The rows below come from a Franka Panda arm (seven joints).
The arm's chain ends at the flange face. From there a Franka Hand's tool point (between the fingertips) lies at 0.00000 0.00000 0.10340 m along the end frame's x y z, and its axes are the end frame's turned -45 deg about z.
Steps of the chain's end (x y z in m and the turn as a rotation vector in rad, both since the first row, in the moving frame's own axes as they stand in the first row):
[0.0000 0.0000 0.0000 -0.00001 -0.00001 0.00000]
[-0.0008 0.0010 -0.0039 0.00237 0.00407 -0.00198]
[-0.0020 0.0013 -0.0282 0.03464 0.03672 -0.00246]
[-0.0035 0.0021 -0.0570 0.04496 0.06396 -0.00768]
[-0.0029 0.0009 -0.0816 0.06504 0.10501 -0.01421]
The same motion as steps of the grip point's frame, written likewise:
[0.0000 0.0000 0.0000 0.00000 -0.00001 0.00000]
[-0.0008 0.0003 -0.0039 -0.00120 0.00455 -0.00198]
[0.0029 -0.0003 -0.0283 -0.00147 0.05046 -0.00246]
[0.0040 0.0004 -0.0573 -0.01344 0.07702 -0.00768]
[0.0097 0.0014 -0.0824 -0.02826 0.12024 -0.01421]

